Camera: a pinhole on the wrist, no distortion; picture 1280 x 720 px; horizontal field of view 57.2 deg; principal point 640.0 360.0 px. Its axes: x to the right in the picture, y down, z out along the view. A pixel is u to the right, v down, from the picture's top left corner.
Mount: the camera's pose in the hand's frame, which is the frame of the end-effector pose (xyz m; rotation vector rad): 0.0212 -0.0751 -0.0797 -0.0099 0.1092 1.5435
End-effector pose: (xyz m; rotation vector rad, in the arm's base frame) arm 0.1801 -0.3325 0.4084 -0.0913 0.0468 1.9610
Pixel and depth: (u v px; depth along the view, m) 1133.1 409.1 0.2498
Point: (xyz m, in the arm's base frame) 0.1173 -0.3118 0.5662
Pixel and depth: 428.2 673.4 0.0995
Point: 0.2572 -0.2978 0.4315
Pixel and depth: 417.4 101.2 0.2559
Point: 0.2353 -0.1933 0.5760
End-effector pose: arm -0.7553 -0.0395 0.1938 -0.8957 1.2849 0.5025
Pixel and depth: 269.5 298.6 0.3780
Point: -0.4308 0.0977 0.1896
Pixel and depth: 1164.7 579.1 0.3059
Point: -0.6931 0.1864 0.1872
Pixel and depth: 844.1 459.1 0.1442
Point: -0.6834 -0.0149 0.1885
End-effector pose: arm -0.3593 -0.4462 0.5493 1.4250 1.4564 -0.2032
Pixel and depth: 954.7 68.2 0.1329
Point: -0.3429 -0.4489 0.4658
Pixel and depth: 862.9 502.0 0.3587
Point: -0.1958 -0.6368 0.4361
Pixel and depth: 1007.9 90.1 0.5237
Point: 0.0096 -0.6019 0.2950
